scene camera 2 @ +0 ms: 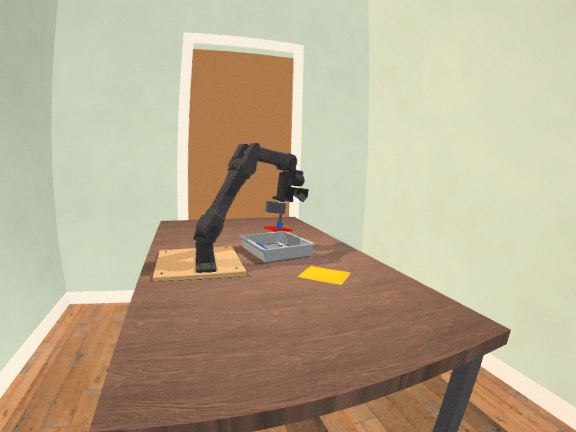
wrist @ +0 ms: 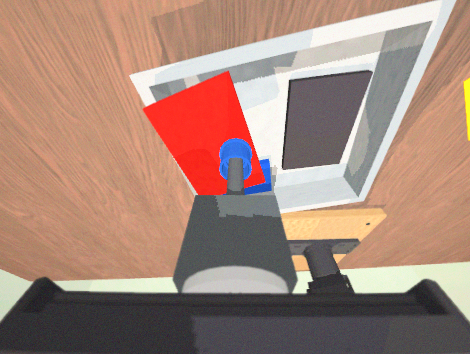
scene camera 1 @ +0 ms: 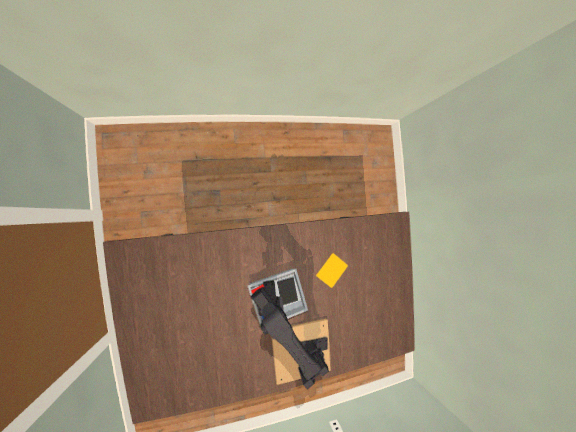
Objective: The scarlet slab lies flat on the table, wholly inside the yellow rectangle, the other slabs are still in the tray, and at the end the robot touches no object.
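Places are measured from the arm's base along level axes (x ahead, y left, z up), in millimetres.
Where they show: hand, its tool point: (scene camera 2: 278,230) (wrist: 235,148); arm's base, origin of its link: (scene camera 2: 205,262) (wrist: 314,245) (scene camera 1: 309,346).
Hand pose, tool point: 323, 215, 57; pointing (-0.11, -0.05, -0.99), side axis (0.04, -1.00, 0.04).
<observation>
Each offset is from my tool point to the top centre of the thing, as dx, dy, dz. "pt": to the spot under its first point. Level surfaces: height alone.
The scarlet slab @[+3, +21, +16] (scene camera 1: 257,289) (scene camera 2: 270,228) (wrist: 200,130) hangs from my blue suction cup (scene camera 2: 279,226) (wrist: 235,160), above the left part of the grey tray @[-27, -57, -23] (scene camera 1: 302,292) (scene camera 2: 287,254) (wrist: 320,199). It is clear of the tray's rim and looks nearly level. The cup sits off the slab's middle, near one long edge. In the tray lie a dark slab @[-11, -111, -61] (scene camera 1: 288,291) (wrist: 327,120) and a blue slab @[-104, -17, -60] (scene camera 2: 261,245) (wrist: 265,177), which the scarlet slab partly hides in the wrist view. The yellow rectangle @[pt +66, -366, -73] (scene camera 1: 332,270) (scene camera 2: 324,275) (wrist: 467,107) lies on the table beside the tray.
The arm stands on a light wooden base board (scene camera 1: 285,372) (scene camera 2: 165,273) (wrist: 370,215) next to the tray. The brown table top @[dz -73] (scene camera 1: 190,320) (scene camera 2: 300,340) (wrist: 65,150) extends around both. The tray's raised walls stand between the dark slab and the yellow rectangle.
</observation>
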